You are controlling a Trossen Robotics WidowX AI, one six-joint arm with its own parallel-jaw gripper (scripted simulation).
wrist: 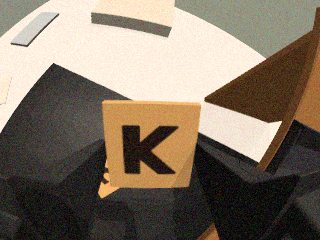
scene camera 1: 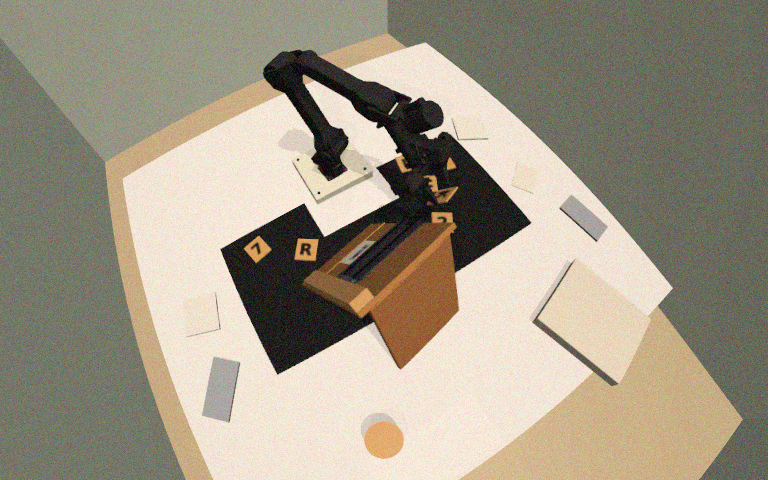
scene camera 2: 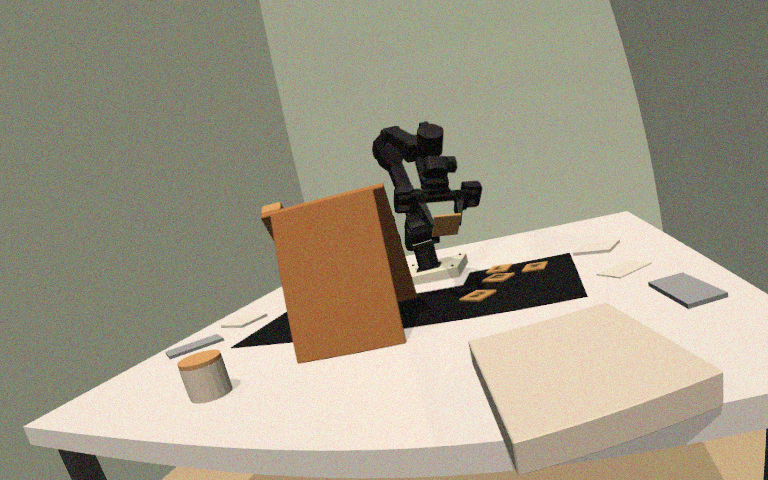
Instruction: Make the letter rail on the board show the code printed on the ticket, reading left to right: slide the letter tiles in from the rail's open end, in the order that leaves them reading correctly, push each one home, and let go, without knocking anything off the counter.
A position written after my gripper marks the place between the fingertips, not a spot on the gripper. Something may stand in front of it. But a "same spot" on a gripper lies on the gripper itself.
my gripper: wrist; scene camera 1; scene camera 2 446, 225
same spot on my gripper: (scene camera 1: 424, 189) = (wrist: 274, 175)
